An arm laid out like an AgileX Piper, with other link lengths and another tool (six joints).
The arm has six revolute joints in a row. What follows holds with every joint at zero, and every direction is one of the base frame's.
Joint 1 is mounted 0.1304 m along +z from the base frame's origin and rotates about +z.
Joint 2 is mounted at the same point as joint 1 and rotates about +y.
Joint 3 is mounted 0.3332 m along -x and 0.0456 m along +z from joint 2 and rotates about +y.
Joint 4 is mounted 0.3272 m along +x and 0.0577 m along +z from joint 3 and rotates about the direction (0.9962, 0, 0.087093).
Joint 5 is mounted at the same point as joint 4 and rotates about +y.
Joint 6 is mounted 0.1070 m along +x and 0.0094 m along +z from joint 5 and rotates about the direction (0.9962, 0, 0.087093).
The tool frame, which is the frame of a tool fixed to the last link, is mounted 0.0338 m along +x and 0.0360 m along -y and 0.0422 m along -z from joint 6; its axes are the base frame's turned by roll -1.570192, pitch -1.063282 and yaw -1.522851 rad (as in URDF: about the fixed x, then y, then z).
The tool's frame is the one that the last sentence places.
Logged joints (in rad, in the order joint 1, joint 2, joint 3, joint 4, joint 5, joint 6), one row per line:
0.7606 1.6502 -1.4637 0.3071 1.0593 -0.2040
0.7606 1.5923 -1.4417 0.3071 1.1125 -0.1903
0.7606 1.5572 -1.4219 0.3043 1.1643 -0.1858
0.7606 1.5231 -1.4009 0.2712 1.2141 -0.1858
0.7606 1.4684 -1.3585 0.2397 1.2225 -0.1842
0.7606 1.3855 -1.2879 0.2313 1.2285 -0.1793
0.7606 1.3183 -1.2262 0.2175 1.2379 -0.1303
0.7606 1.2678 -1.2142 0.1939 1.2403 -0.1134
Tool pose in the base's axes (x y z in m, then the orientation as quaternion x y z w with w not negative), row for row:
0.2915 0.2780 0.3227 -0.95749 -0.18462 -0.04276 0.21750
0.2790 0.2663 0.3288 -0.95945 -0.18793 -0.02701 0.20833
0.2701 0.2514 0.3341 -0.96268 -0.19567 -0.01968 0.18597
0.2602 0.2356 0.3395 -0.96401 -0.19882 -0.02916 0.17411
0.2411 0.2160 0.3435 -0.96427 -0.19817 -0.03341 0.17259
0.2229 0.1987 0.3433 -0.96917 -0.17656 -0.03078 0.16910
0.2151 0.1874 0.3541 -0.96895 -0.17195 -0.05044 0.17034
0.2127 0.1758 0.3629 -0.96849 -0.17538 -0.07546 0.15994
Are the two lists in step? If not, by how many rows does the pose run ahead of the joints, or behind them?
The pose runs 1 row ahead of the joints: the pose in row i belongs to the joints in row i + 1.
